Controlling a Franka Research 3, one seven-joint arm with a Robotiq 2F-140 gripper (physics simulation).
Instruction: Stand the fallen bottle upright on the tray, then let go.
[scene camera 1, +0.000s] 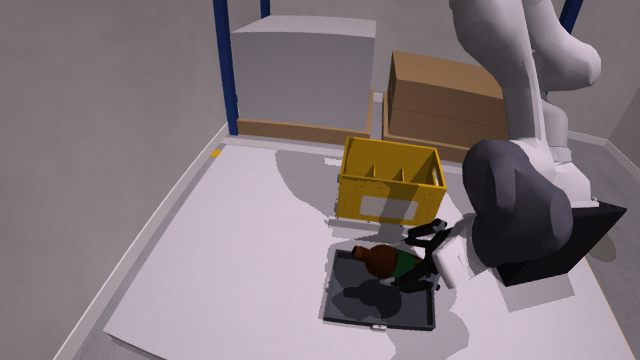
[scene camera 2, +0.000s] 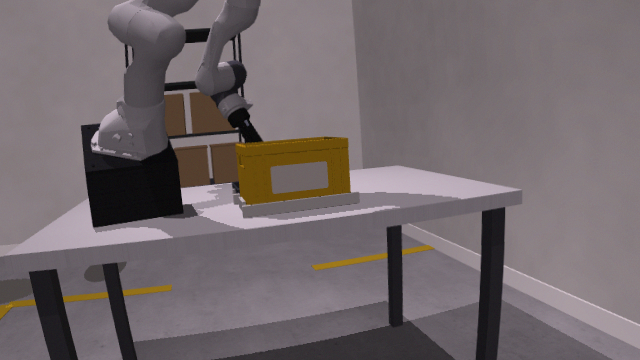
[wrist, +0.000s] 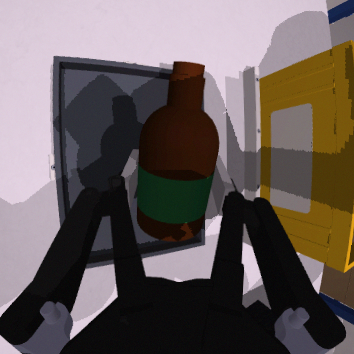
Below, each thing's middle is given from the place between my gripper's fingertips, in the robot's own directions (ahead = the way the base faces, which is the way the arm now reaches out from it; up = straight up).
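Hand position relative to the brown bottle (scene camera 1: 382, 261): 20 mm below it, 10 mm short of it, 10 mm to the right of it. Low pale holder (scene camera 2: 294, 205), counted from my hand: 60 mm below, 20 mm ahead, 370 mm to the right.
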